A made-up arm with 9 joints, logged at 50 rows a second.
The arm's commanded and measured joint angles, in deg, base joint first. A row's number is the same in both.
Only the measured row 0 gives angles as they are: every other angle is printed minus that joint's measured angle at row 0.
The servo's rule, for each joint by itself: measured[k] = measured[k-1] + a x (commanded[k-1-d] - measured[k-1]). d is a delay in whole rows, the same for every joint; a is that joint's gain. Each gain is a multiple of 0.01, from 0.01 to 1. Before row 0 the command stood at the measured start. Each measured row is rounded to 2 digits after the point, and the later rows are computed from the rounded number. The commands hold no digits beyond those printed.
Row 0, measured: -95.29, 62.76, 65.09, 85.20, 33.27, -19.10, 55.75, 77.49, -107.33
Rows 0 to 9, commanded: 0.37, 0.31, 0.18, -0.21, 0.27, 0.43, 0.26, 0.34, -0.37; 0.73, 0.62, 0.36, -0.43, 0.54, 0.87, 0.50, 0.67, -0.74; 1.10, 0.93, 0.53, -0.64, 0.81, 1.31, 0.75, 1.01, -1.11; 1.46, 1.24, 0.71, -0.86, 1.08, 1.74, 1.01, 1.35, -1.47; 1.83, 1.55, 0.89, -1.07, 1.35, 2.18, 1.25, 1.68, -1.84; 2.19, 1.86, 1.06, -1.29, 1.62, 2.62, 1.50, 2.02, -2.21; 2.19, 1.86, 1.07, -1.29, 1.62, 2.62, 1.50, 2.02, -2.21; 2.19, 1.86, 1.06, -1.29, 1.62, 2.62, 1.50, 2.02, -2.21; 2.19, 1.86, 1.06, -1.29, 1.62, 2.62, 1.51, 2.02, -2.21; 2.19, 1.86, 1.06, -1.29, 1.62, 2.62, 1.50, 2.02, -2.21
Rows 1 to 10, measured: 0.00, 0.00, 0.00, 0.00, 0.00, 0.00, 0.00, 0.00, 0.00; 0.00, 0.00, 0.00, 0.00, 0.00, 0.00, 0.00, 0.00, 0.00; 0.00, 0.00, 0.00, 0.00, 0.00, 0.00, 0.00, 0.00, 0.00; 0.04, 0.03, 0.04, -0.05, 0.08, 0.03, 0.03, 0.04, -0.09; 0.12, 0.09, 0.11, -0.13, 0.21, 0.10, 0.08, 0.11, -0.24; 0.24, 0.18, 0.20, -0.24, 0.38, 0.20, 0.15, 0.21, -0.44; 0.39, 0.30, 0.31, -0.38, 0.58, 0.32, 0.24, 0.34, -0.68; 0.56, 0.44, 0.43, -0.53, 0.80, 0.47, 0.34, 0.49, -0.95; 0.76, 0.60, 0.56, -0.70, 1.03, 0.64, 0.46, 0.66, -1.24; 0.93, 0.74, 0.67, -0.83, 1.20, 0.80, 0.56, 0.81, -1.46
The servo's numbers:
d 3
a 0.12 0.11 0.21 0.22 0.28 0.08 0.10 0.11 0.23

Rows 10 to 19, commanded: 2.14, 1.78, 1.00, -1.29, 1.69, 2.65, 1.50, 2.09, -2.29; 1.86, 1.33, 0.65, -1.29, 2.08, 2.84, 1.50, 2.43, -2.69; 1.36, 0.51, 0.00, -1.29, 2.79, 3.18, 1.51, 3.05, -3.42; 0.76, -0.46, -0.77, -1.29, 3.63, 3.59, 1.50, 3.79, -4.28; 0.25, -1.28, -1.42, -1.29, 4.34, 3.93, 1.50, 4.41, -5.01; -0.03, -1.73, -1.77, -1.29, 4.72, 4.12, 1.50, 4.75, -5.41; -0.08, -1.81, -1.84, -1.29, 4.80, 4.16, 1.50, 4.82, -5.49; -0.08, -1.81, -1.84, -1.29, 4.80, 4.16, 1.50, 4.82, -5.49; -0.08, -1.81, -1.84, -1.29, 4.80, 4.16, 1.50, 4.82, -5.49; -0.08, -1.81, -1.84, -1.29, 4.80, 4.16, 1.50, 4.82, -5.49
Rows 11 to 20, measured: 1.08, 0.86, 0.75, -0.93, 1.32, 0.95, 0.65, 0.94, -1.63; 1.21, 0.97, 0.82, -1.01, 1.40, 1.08, 0.74, 1.06, -1.76; 1.33, 1.07, 0.87, -1.07, 1.46, 1.20, 0.82, 1.17, -1.86; 1.43, 1.15, 0.90, -1.12, 1.52, 1.32, 0.89, 1.27, -1.96; 1.48, 1.17, 0.85, -1.16, 1.68, 1.44, 0.95, 1.40, -2.13; 1.47, 1.10, 0.67, -1.19, 1.99, 1.58, 1.01, 1.58, -2.43; 1.38, 0.93, 0.37, -1.21, 2.45, 1.74, 1.06, 1.82, -2.86; 1.24, 0.69, -0.01, -1.23, 2.98, 1.92, 1.10, 2.10, -3.35; 1.09, 0.42, -0.38, -1.24, 3.47, 2.10, 1.14, 2.39, -3.82; 0.95, 0.17, -0.69, -1.25, 3.84, 2.26, 1.18, 2.66, -4.20
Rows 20 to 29, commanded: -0.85, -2.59, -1.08, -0.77, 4.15, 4.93, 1.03, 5.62, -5.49; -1.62, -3.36, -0.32, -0.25, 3.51, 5.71, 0.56, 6.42, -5.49; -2.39, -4.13, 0.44, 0.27, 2.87, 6.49, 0.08, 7.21, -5.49; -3.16, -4.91, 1.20, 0.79, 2.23, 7.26, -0.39, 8.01, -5.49; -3.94, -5.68, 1.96, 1.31, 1.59, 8.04, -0.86, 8.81, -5.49; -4.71, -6.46, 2.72, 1.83, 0.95, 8.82, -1.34, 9.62, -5.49; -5.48, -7.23, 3.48, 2.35, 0.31, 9.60, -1.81, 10.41, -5.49; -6.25, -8.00, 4.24, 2.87, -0.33, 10.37, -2.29, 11.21, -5.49; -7.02, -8.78, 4.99, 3.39, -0.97, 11.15, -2.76, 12.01, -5.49; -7.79, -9.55, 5.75, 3.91, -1.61, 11.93, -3.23, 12.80, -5.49
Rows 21 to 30, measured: 0.83, -0.05, -0.93, -1.26, 4.11, 2.41, 1.21, 2.90, -4.50; 0.72, -0.24, -1.12, -1.27, 4.30, 2.55, 1.24, 3.11, -4.73; 0.62, -0.41, -1.27, -1.27, 4.44, 2.68, 1.27, 3.30, -4.90; 0.44, -0.65, -1.23, -1.16, 4.36, 2.86, 1.25, 3.56, -5.04; 0.19, -0.95, -1.04, -0.96, 4.12, 3.09, 1.18, 3.87, -5.14; -0.12, -1.30, -0.73, -0.69, 3.77, 3.36, 1.07, 4.24, -5.22; -0.48, -1.70, -0.32, -0.36, 3.34, 3.67, 0.92, 4.65, -5.28; -0.90, -2.14, 0.16, 0.01, 2.85, 4.02, 0.74, 5.11, -5.33; -1.36, -2.62, 0.70, 0.41, 2.32, 4.40, 0.53, 5.61, -5.37; -1.85, -3.13, 1.28, 0.84, 1.76, 4.82, 0.30, 6.14, -5.40
